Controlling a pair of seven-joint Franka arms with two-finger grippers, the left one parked.
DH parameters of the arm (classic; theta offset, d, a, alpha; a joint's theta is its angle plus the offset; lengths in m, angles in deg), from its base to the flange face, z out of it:
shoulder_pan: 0 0.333 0 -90
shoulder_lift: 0 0 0 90
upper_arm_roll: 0 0.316 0.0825 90
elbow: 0 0 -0.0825 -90
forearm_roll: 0 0.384 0 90
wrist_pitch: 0 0 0.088 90
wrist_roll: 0 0.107 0 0
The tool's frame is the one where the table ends.
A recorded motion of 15 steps. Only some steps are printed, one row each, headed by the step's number.
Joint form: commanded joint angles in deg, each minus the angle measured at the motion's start. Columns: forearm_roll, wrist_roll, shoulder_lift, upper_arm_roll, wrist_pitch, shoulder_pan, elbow.
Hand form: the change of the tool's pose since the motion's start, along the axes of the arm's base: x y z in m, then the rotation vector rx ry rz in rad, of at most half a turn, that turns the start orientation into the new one. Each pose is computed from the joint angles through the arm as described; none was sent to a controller.
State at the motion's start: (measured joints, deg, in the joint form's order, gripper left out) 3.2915 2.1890 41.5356 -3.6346 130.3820 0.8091 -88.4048
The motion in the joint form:
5: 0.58 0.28 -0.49 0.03 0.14 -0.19 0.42
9: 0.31 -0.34 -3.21 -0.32 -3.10 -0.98 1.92
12: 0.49 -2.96 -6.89 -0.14 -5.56 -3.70 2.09
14: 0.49 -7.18 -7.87 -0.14 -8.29 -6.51 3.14
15: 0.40 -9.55 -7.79 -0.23 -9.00 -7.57 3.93
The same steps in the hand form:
5: 0.0032 -0.0017 0.0095 0.0079 -0.0188 -0.0139
9: 0.0074 -0.0146 0.0500 0.0038 -0.0359 -0.0170
12: 0.0035 -0.0460 0.0931 0.0088 -0.0611 -0.0173
14: -0.0015 -0.0801 0.1094 0.0088 -0.0499 0.0087
15: -0.0021 -0.0941 0.1138 0.0050 -0.0498 0.0318

